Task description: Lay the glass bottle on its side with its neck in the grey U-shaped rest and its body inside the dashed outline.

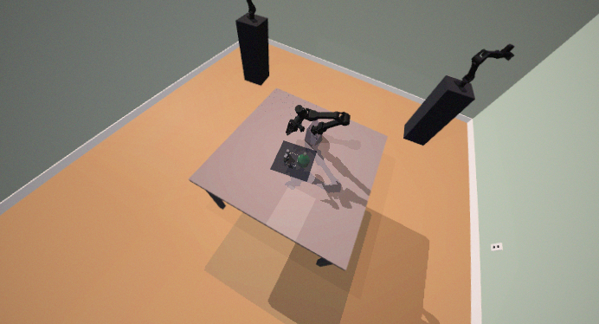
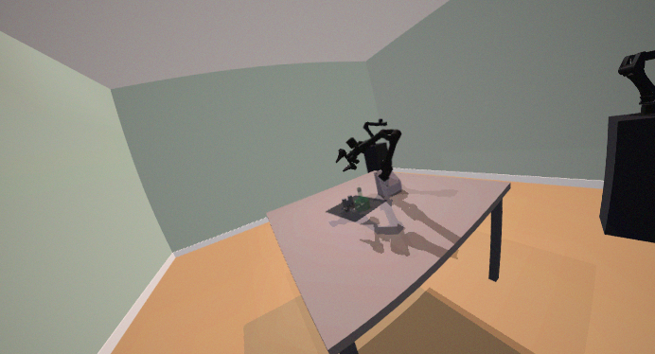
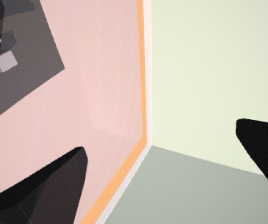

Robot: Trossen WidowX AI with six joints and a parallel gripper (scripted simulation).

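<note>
Now: gripper tip 200 mm above the green glass bottle and 170 mm to the right of it. The rest, counted from my gripper tip: dark mat 290 mm below, 90 mm to the left, 10 mm ahead.
</note>
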